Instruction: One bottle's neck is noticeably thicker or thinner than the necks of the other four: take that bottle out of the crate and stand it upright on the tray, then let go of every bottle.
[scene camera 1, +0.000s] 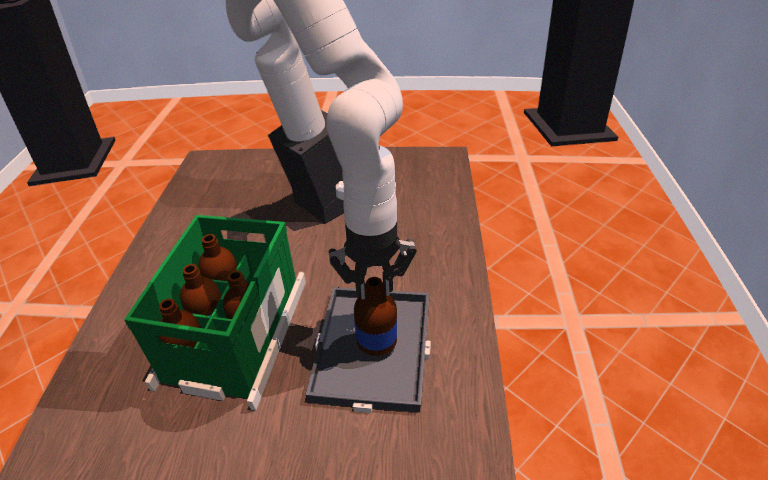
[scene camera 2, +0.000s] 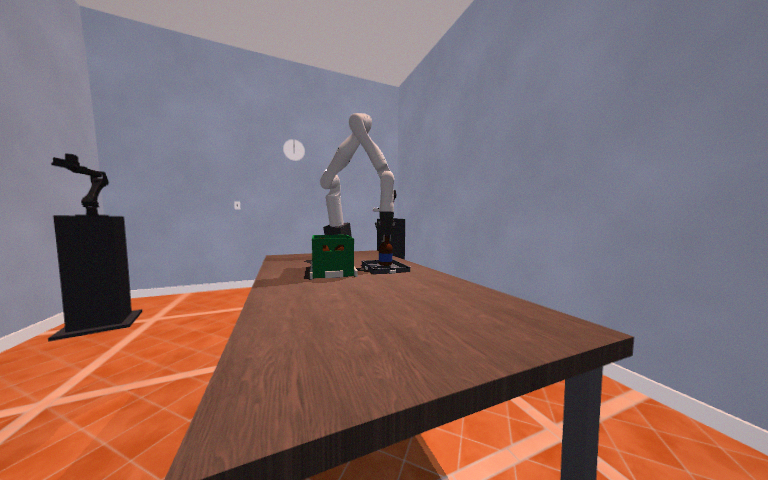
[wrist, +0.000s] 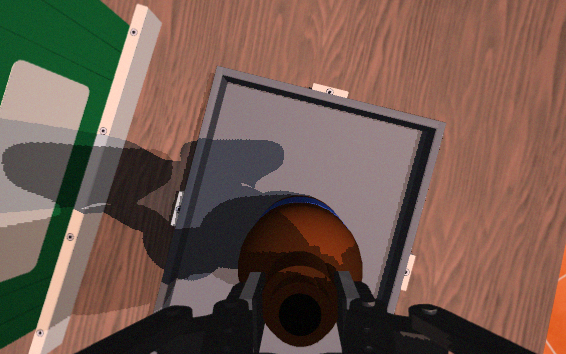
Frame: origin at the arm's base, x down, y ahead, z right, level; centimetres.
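Where they show: gripper, between the fingertips: (scene camera 1: 374, 293) (scene camera 2: 385, 241) (wrist: 299, 291); arm's base, origin of its link: (scene camera 1: 305, 128) (scene camera 2: 336, 224).
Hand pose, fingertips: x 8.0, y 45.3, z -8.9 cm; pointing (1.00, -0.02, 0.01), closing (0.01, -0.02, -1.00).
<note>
Things, the pixels of their top centre, and the offset from my fingertips. "spot": a spot on its surface instead. Level surfaces: height alone.
- brown bottle with a blue label, centre of its top: (wrist: 297, 312) (scene camera 1: 373, 281) (scene camera 2: 385, 236) dx -2.7, dy -0.1, dz +0.1 cm
- grey tray, centre of its top: (wrist: 289, 242) (scene camera 1: 372, 340) (scene camera 2: 384, 263) dx +11.9, dy +0.0, dz +1.0 cm
- green crate, centre of its top: (scene camera 1: 209, 267) (scene camera 2: 331, 236) dx -3.0, dy -8.3, dz +27.4 cm
- back bottle, centre of its top: (scene camera 1: 208, 238) dx -1.8, dy -17.8, dz +28.9 cm
- middle bottle, centre of its top: (scene camera 1: 189, 268) dx -1.8, dy -9.8, dz +31.5 cm
- right bottle, centre of its top: (scene camera 1: 235, 275) dx -1.8, dy -6.6, dz +23.1 cm
- front bottle, a spot on its surface: (scene camera 1: 180, 327) spot: dx -3.0, dy +4.8, dz +30.7 cm
- wooden table, height of its surface: dx +14.5 cm
My gripper (scene camera 1: 376, 289) (scene camera 2: 386, 238) (wrist: 299, 291) is shut on the neck of a brown bottle with a blue label (scene camera 1: 374, 314) (scene camera 2: 385, 249) (wrist: 300, 235). The bottle is upright inside the outline of the grey tray (scene camera 1: 390, 384) (wrist: 330, 140); its base looks on or very close to the tray floor, but I cannot tell if it touches. The green crate (scene camera 1: 203, 362) (scene camera 2: 333, 263) (wrist: 50, 30) holds a back bottle (scene camera 1: 216, 263), a middle bottle (scene camera 1: 199, 297), a right bottle (scene camera 1: 233, 305) and a front bottle (scene camera 1: 180, 327). The crate walls hide their lower parts.
The crate stands left of the tray on the wooden table (scene camera 1: 339, 447) (scene camera 2: 396, 350). A white strip (scene camera 1: 263, 373) (wrist: 112, 100) runs along the crate's right side. White blocks sit at the tray's edges, one at its front (scene camera 1: 362, 407). The arm's dark base (scene camera 1: 308, 175) stands behind.
</note>
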